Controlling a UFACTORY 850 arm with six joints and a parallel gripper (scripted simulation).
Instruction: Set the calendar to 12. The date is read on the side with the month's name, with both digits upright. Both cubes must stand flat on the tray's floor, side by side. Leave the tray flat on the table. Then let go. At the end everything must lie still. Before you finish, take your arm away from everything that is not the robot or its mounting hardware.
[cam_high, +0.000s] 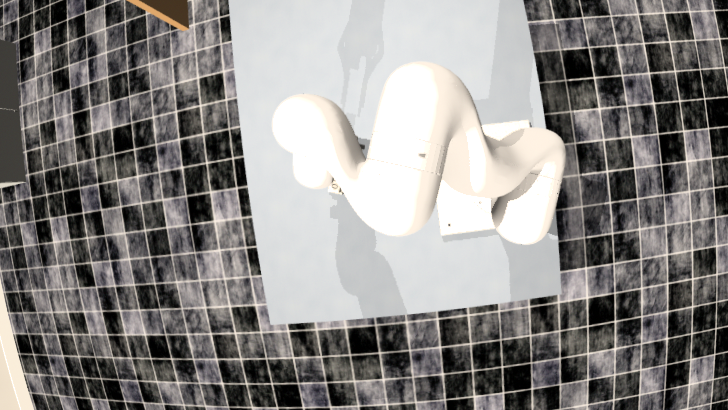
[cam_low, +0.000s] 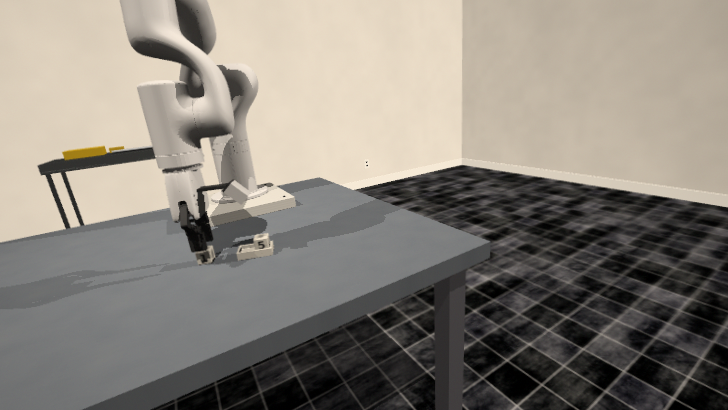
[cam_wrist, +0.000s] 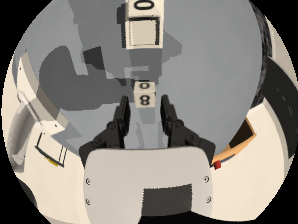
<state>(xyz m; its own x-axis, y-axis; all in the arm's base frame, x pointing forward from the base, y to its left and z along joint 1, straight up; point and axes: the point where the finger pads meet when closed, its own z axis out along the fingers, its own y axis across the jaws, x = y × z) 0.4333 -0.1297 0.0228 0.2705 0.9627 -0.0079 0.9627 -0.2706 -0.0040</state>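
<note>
Right now my hand is 30 mm short of the calendar tray, 100 mm to the right of it and 50 mm above it.
</note>
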